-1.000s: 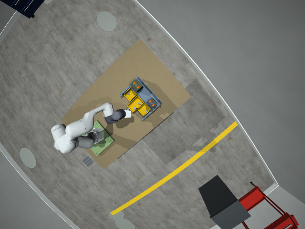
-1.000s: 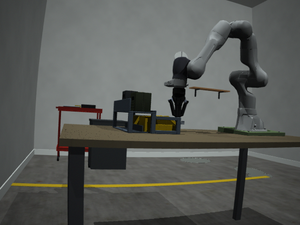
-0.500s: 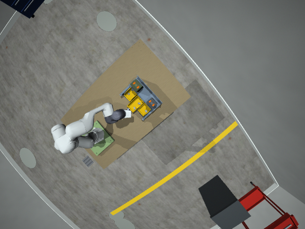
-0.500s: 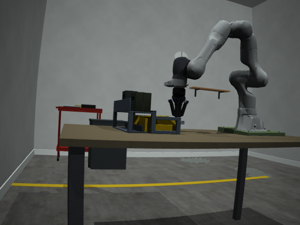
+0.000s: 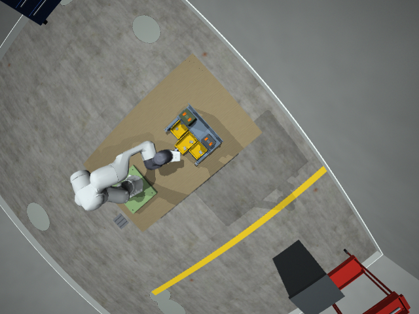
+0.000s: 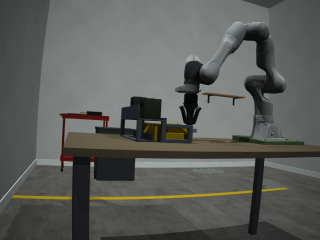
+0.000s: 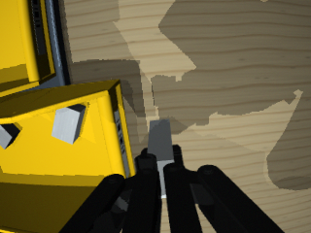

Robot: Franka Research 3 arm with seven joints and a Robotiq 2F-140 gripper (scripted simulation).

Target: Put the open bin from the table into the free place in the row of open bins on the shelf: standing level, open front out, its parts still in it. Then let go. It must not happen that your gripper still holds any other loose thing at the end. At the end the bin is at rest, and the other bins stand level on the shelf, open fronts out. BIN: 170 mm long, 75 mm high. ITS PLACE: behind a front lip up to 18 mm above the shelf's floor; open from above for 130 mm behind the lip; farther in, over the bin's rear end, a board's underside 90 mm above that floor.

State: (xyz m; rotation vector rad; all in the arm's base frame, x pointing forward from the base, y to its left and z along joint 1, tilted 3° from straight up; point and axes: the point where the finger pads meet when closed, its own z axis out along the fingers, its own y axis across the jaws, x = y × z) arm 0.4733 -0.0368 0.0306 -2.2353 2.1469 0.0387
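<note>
Now: hand 80 mm short of the shelf lip, 50 mm above it and 10 mm to the right of it. From my hand the other things lie so: shelf board (280 mm ahead, 50 mm above, 20 mm to the left).
</note>
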